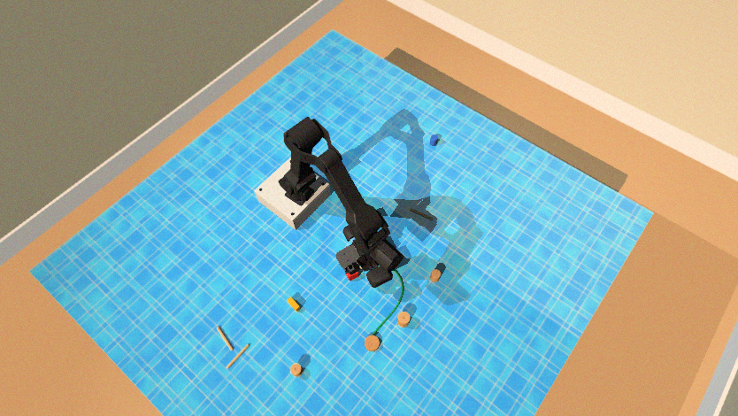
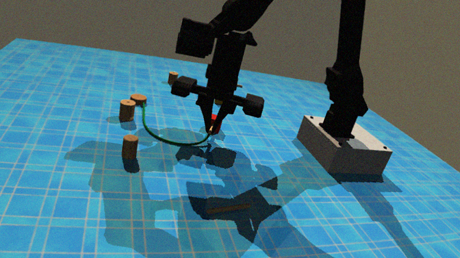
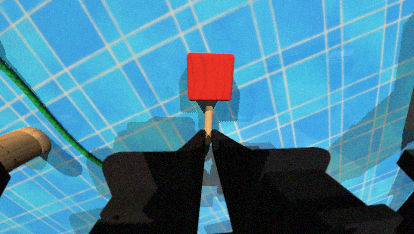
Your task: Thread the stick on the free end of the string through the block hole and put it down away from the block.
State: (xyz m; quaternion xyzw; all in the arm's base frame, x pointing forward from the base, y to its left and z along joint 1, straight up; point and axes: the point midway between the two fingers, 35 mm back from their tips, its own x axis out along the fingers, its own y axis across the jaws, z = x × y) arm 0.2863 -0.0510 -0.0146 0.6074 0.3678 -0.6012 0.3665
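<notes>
Now: the small red block 50 mm to the right of my gripper tip and 20 mm behind it. The rest, counted from my gripper tip: round wooden button: 170 mm to the right, 140 mm ahead, 10 mm below; then yellow block: 210 mm to the right, 100 mm behind; then small wooden cylinder: 170 mm ahead, 70 mm to the right, 10 mm above.
</notes>
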